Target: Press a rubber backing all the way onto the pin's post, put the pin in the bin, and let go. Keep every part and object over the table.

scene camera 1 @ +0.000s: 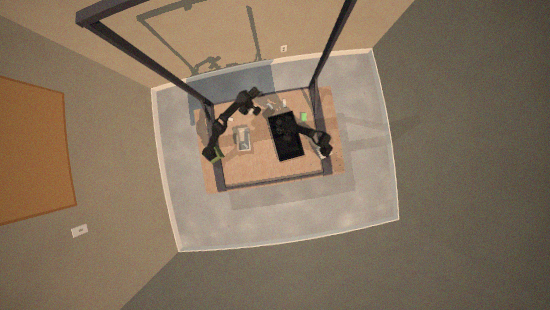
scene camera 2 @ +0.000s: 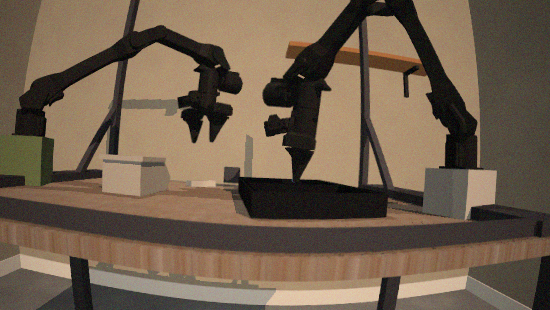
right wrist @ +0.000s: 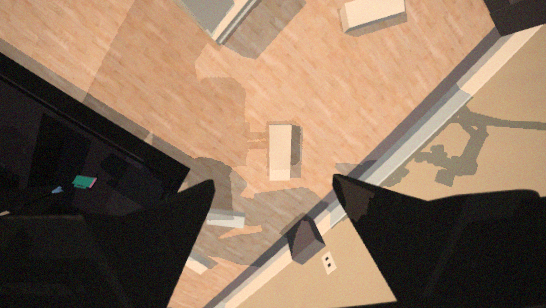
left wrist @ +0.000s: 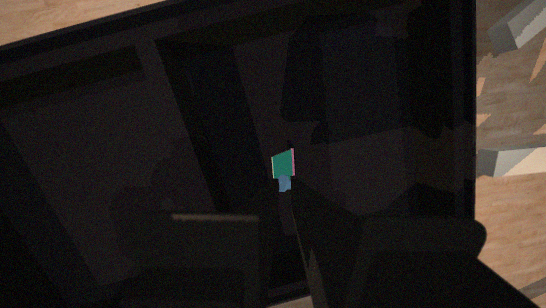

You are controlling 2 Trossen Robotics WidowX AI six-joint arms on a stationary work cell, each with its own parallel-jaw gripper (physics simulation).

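Frame: origin at the left arm's base, x ahead, y left, z up, level; metres.
Seen in the pictures: left gripper, fingertip midpoint: [scene camera 2: 295,181] [right wrist: 60,190] [left wrist: 284,185]; right gripper, fingertip midpoint: [scene camera 1: 251,108] [scene camera 2: 202,142] [right wrist: 274,182]; left arm's base, link origin: [scene camera 1: 324,150]; right arm's base, link origin: [scene camera 1: 212,154].
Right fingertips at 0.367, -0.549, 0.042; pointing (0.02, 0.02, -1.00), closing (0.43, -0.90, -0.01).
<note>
Offsets run from my right fingertips to a thing's top centre, as dx, dy, dz. "*": to the spot under its first point.
The pin, a green piece with a pink edge @(-0.167, +0.254, -0.103) [left wrist: 283,164] [right wrist: 84,181], lies in the black tray @(-0.150, +0.307, -0.084) [scene camera 1: 290,151] [scene camera 2: 320,202] [right wrist: 161,161]. My left gripper [left wrist: 284,185] [scene camera 2: 297,180] is shut on a small blue piece, the rubber backing @(-0.168, +0.255, -0.074) [left wrist: 284,183] [right wrist: 57,190], low over the tray. In the left wrist view the backing shows right against the pin's near edge; the post is hidden, and whether they touch or are joined cannot be told. My right gripper [scene camera 2: 203,141] [right wrist: 274,182] is open and empty, high above the table. The bin, a light grey box @(* +0.197, +0.259, -0.088) [scene camera 2: 121,176] [right wrist: 229,24], stands at the left in scene camera 2.
Several pale blocks, such as one upright in the right wrist view [right wrist: 280,150] and another at its top @(* +0.205, -0.049, -0.108) [right wrist: 375,12], lie on the table. A bright green block @(-0.356, +0.231, -0.106) [scene camera 1: 303,116] lies right of the tray. Dark frame posts [scene camera 2: 364,100] rise at the table's sides.
</note>
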